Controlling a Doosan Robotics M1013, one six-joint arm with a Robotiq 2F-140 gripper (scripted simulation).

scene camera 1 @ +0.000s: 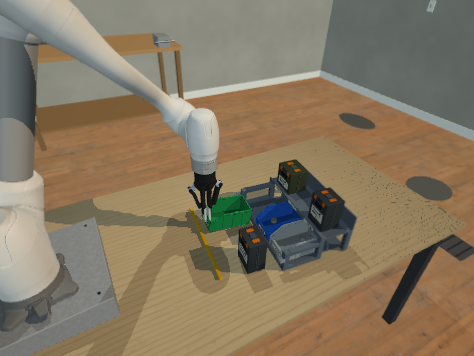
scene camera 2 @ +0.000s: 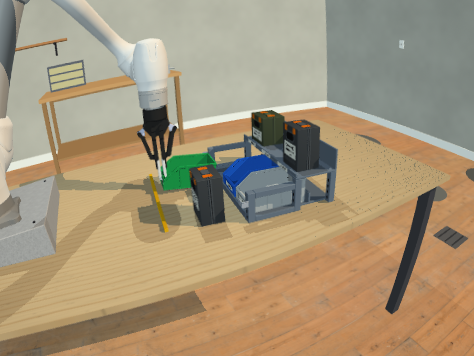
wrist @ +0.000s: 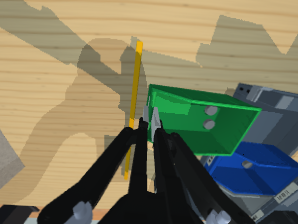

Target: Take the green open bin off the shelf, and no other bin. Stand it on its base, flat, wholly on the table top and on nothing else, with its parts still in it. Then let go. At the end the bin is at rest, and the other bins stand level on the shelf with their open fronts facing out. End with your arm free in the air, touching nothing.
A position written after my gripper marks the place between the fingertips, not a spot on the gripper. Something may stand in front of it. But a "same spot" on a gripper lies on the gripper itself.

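My gripper: in scene camera 1, scene camera 2, wrist view (149, 112). Same spot on my gripper: (scene camera 1: 211, 199) and (scene camera 2: 164, 147). Green open bin: in scene camera 1, scene camera 2, wrist view (182, 111). Same spot on the green open bin: (scene camera 1: 223, 215) and (scene camera 2: 179, 167).
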